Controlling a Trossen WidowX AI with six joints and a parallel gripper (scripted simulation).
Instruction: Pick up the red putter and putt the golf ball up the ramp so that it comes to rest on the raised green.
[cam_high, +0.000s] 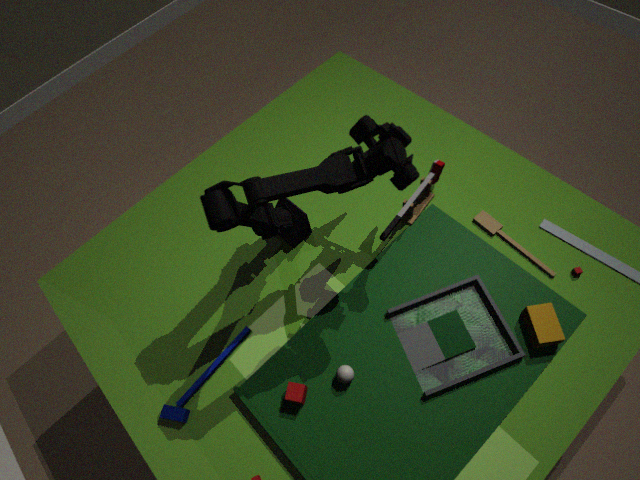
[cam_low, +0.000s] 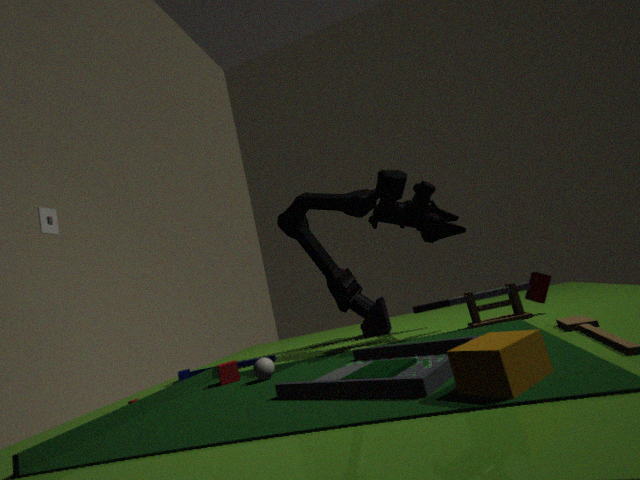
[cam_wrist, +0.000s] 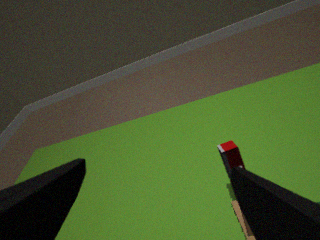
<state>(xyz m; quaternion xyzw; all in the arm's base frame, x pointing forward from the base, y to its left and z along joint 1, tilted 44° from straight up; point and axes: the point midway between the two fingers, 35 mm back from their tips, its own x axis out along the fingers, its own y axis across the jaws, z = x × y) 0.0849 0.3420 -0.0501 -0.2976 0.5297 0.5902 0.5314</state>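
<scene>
Now: gripper tip 18 cm above the red putter and 7 cm short of it. Also, from my gripper tip: white golf ball (43 cm to the right, 32 cm ahead, 21 cm below); yellow block (51 cm ahead, 21 cm below, 1 cm to the left); wooden rack (20 cm below, 6 cm ahead, 2 cm to the left).
</scene>
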